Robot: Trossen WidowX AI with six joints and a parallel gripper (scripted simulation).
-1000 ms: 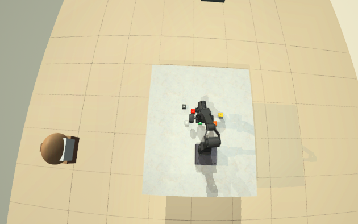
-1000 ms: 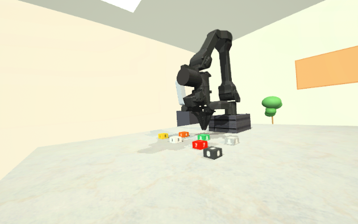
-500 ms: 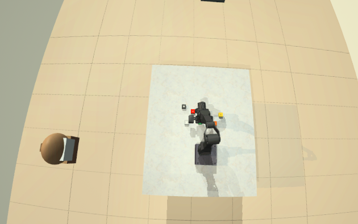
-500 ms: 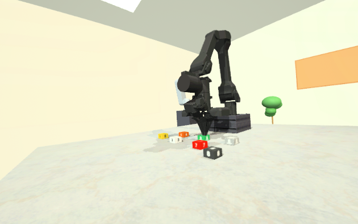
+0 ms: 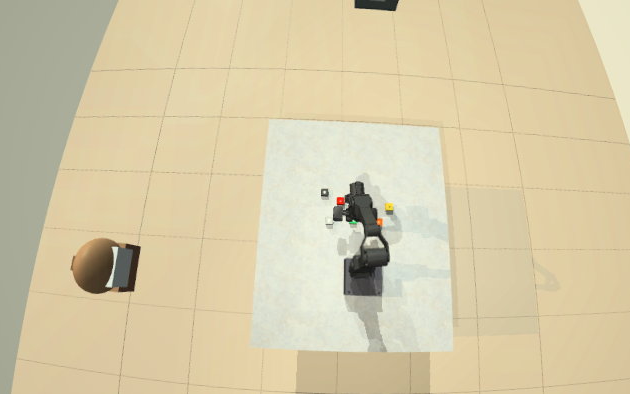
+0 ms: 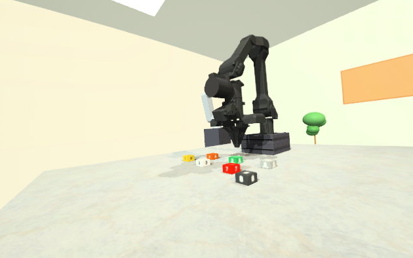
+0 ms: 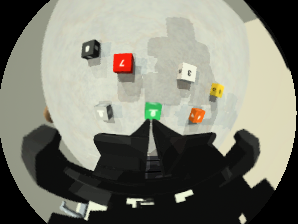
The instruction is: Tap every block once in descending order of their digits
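Right now the green block is 4 cm below my gripper tip and 1 cm to the right of it. Also, from my gripper tip: white block: 8 cm to the right, 8 cm ahead, 4 cm below; then red block: 10 cm ahead, 4 cm to the left, 4 cm below; then grey block: 10 cm to the left, 4 cm below, 1 cm ahead.
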